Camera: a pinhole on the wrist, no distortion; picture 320 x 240 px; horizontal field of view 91.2 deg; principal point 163.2 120.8 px. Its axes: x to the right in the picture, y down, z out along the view. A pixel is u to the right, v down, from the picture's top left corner.
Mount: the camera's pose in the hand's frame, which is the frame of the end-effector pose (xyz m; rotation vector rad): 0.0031 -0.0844 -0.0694 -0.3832 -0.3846 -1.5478
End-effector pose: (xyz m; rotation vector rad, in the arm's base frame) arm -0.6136 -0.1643 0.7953 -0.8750 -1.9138 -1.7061
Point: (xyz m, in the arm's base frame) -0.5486 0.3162 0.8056
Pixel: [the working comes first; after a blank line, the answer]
In the camera's frame: 0.1164 0.0405 0.5572

195.9 132.2
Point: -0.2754 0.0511 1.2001
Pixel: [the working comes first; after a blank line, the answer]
In the camera's frame: -0.4294 0.0654 0.5128

32.0 140.8
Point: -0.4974 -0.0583 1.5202
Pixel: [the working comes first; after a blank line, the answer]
In the camera's frame: -0.5765 0.4216 0.3897

outside the picture
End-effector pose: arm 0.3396 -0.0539 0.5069 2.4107 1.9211 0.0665
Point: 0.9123 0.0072 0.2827
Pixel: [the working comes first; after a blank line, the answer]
In the camera's frame: -0.3858 0.1796 0.5806

59.1 169.3
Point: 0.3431 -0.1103 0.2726
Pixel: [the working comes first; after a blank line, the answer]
In the camera's frame: 0.0700 -0.0565 0.3078

198.8 92.0
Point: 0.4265 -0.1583 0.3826
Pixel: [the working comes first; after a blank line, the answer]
In the camera's frame: -0.0661 -0.0864 0.2637

123.9 69.5
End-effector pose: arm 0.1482 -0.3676 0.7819 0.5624 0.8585 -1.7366
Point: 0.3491 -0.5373 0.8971
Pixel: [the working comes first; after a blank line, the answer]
In the camera's frame: -0.1076 -0.0502 0.3765

118.4 99.9
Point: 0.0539 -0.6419 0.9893
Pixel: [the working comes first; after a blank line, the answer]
In the camera's frame: 0.2042 0.0442 0.3545

253.4 140.4
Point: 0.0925 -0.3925 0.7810
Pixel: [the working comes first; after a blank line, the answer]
In the camera's frame: 0.0080 0.0304 0.0929

176.8 172.1
